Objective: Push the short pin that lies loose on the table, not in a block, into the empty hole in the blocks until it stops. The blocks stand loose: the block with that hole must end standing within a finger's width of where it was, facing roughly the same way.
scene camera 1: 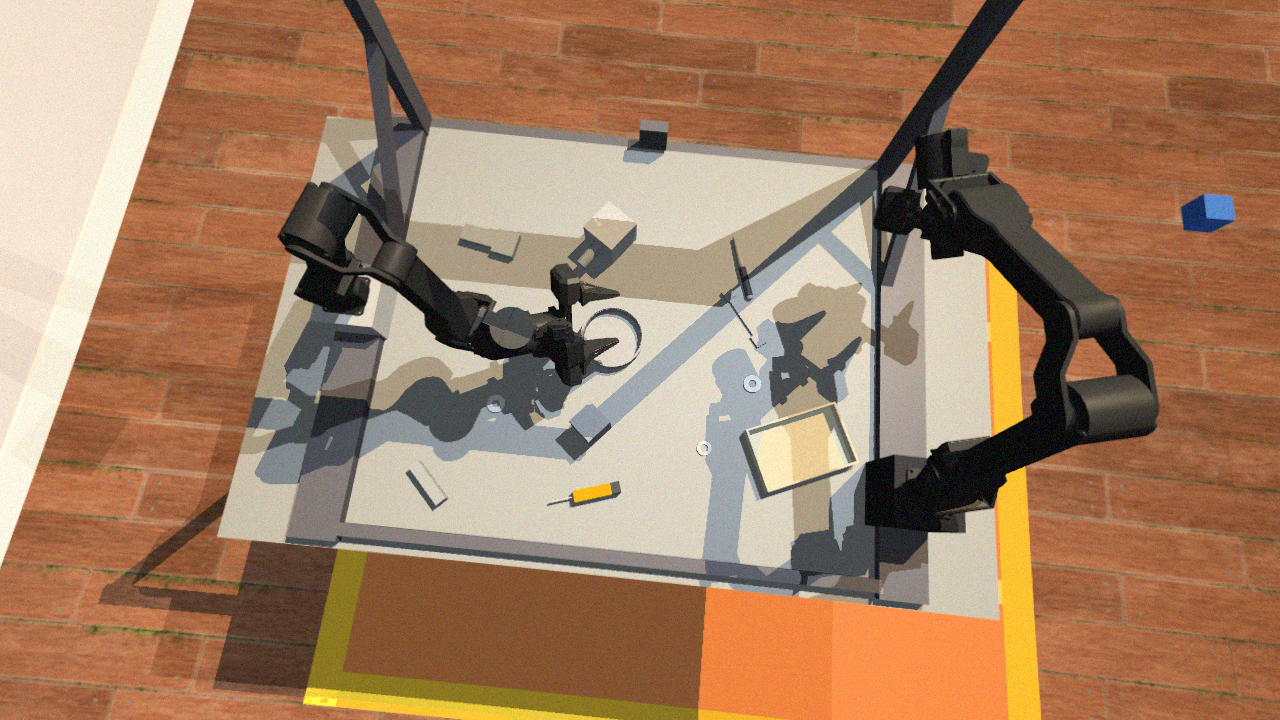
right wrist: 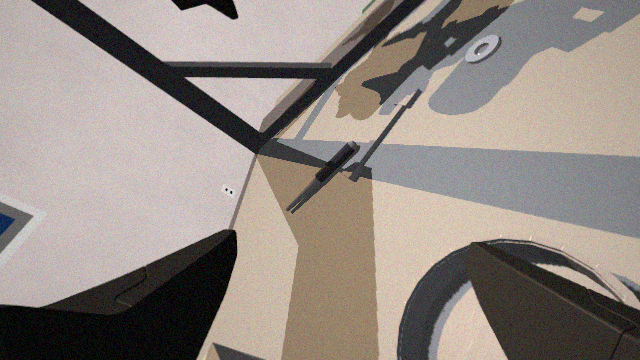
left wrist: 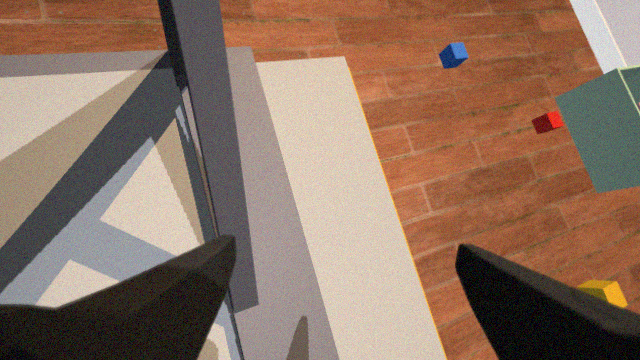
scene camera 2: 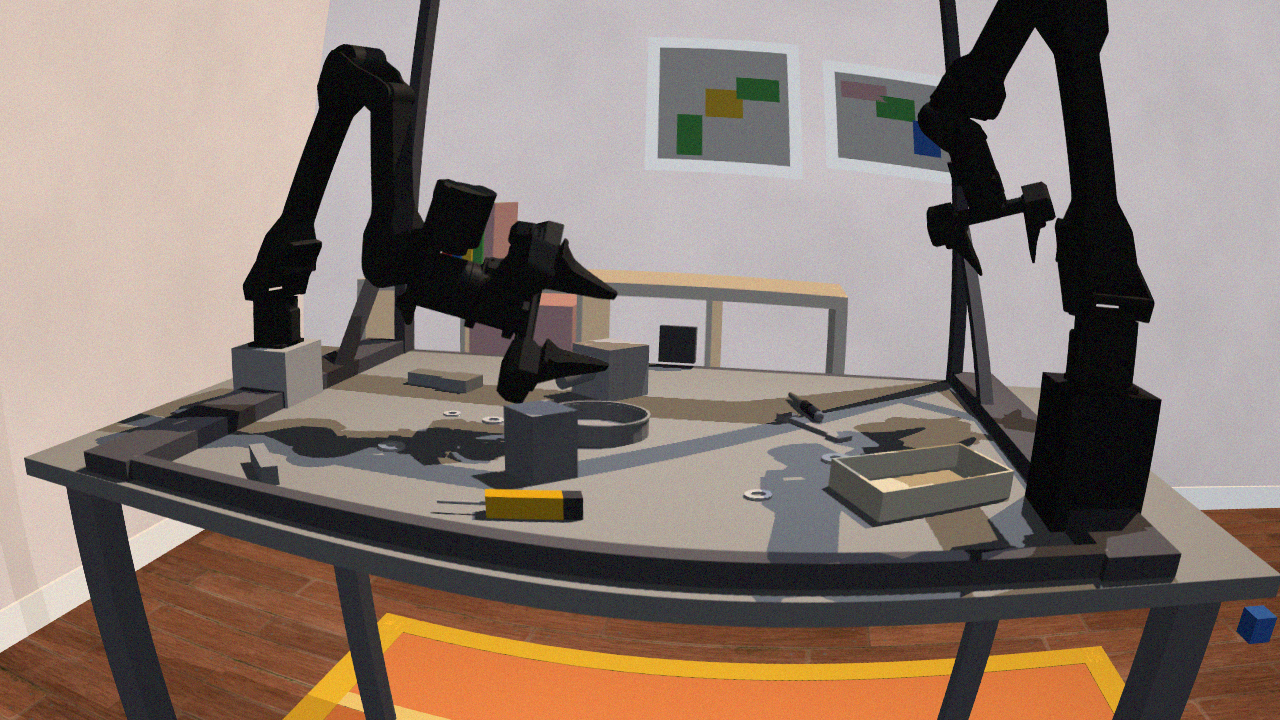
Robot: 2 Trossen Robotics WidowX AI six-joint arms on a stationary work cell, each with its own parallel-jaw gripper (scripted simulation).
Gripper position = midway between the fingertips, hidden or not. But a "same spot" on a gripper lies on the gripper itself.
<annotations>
The right gripper shows in scene camera 1 (618,317), in the right wrist view and in scene camera 2; in the left wrist view it is out of frame. A grey pin shows in scene camera 1 and in scene camera 2; in the right wrist view it is out of frame, in the left wrist view it is out of frame. The same spot on the right gripper: (right wrist: 174,300) is (scene camera 2: 582,280). The same spot on the grey pin: (scene camera 1: 419,470) is (scene camera 2: 260,448).
</annotations>
